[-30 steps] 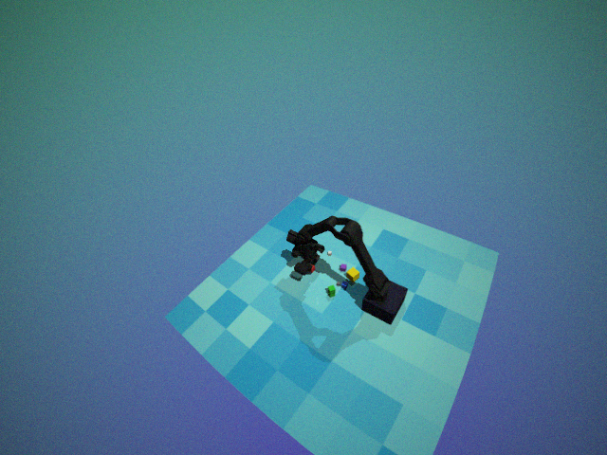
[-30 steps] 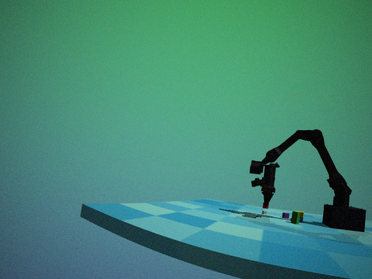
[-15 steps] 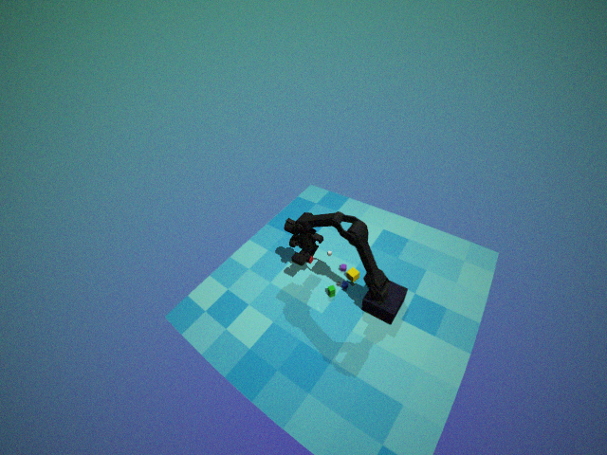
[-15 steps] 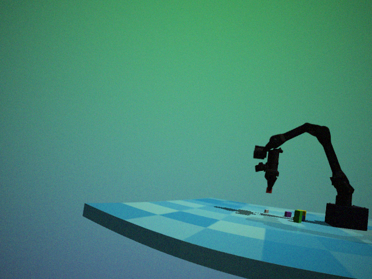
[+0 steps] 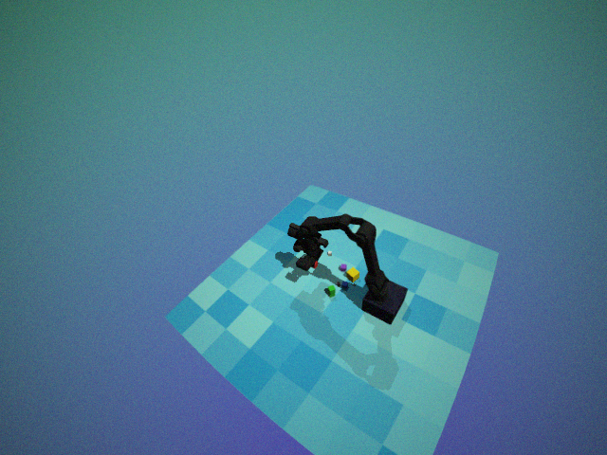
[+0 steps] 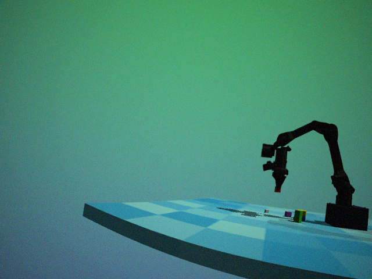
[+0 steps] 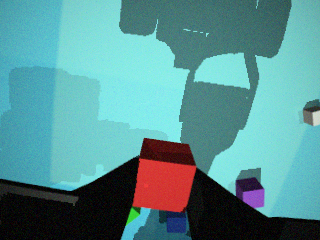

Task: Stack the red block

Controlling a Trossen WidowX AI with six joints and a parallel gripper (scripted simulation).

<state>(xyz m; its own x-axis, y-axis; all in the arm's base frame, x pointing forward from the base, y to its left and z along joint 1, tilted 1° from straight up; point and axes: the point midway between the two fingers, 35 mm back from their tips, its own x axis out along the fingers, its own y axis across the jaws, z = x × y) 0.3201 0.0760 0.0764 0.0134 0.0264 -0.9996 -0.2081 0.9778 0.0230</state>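
My gripper tip is 130 mm past the blue block, 120 mm above it and 70 mm to the left of it. Also, from my gripper tip: purple block (150 mm to the right, 120 mm below, 60 mm behind); then red block (right at my gripper tip); then yellow block (140 mm to the right, 130 mm behind, 110 mm below).
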